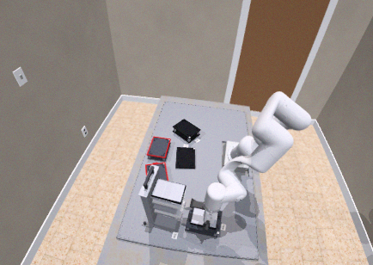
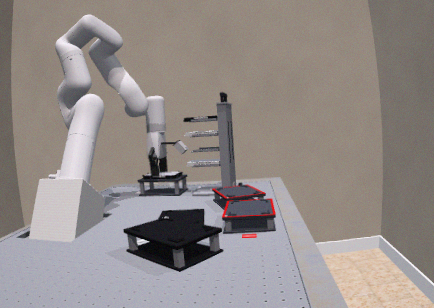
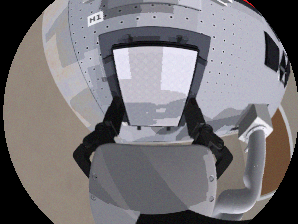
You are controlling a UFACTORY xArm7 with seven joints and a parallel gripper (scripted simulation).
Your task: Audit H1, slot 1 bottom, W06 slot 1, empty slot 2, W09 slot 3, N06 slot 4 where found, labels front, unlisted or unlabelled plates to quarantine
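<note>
Right now the grey plate is 1 cm ahead of my hand and 2 cm below it. The rest, counted from my hand: plate hotel H1: 26 cm ahead, 7 cm to the right, 8 cm above; pale plate: 18 cm ahead, 5 cm to the right, 14 cm above.
</note>
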